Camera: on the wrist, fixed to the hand. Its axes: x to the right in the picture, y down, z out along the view.
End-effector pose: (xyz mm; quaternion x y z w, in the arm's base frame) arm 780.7 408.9 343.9 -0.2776 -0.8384 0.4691 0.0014
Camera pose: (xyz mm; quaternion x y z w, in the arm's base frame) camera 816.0 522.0 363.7 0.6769 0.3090 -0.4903 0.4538
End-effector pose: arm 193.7 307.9 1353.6 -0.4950 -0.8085 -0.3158 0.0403
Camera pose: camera 196.2 276.1 1469.4 -0.9543 -0.2546 0.0257 0.1544
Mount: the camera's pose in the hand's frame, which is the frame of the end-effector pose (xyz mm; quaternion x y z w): 17.8 46.7 -109.2 0.1392 -0.1995 0.6953 0.6763
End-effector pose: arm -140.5 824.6 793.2 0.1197 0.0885 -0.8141 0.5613
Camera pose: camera -92.5 822.6 683.1 0.0582 -0.2487 -0.1965 0.9467
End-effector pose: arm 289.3 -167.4 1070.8 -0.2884 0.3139 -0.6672 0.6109
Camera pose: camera 233.5 -180.5 965.3 -0.0249 0.1981 -0.0126 0.9798
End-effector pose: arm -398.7 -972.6 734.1 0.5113 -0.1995 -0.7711 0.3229
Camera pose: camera -289.6 -1015.9 708.7 0.0982 -0.6622 -0.3712 0.6435
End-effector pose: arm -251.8 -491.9 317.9 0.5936 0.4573 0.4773 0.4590
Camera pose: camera -352.4 -470.1 379.8 -0.8785 0.1286 -0.4599 0.0128
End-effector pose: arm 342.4 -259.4 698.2 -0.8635 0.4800 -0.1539 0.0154
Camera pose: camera 282.0 -286.2 798.5 -0.2788 0.9005 0.0121 0.3334
